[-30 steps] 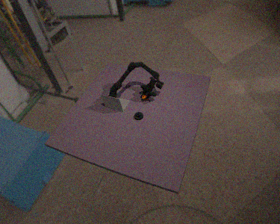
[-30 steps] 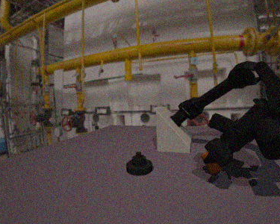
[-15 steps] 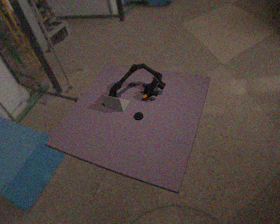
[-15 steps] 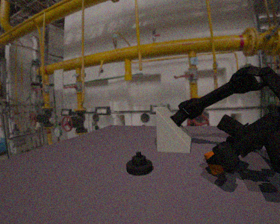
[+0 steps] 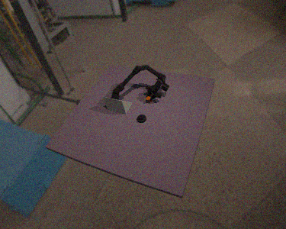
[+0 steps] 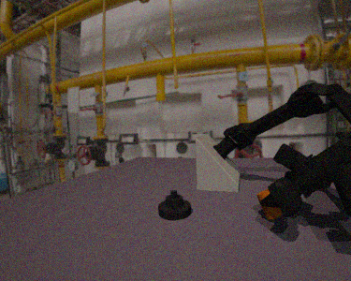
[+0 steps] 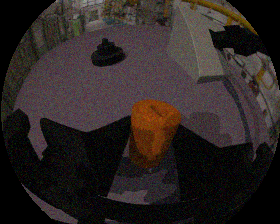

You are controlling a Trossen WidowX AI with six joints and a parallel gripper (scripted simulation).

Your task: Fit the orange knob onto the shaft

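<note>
Now: gripper tip 10 mm to the right of the orange knob and 10 mm short of it. Also, from my gripper tip: pedestal (220 mm to the right, 30 mm ahead, 10 mm below).
</note>
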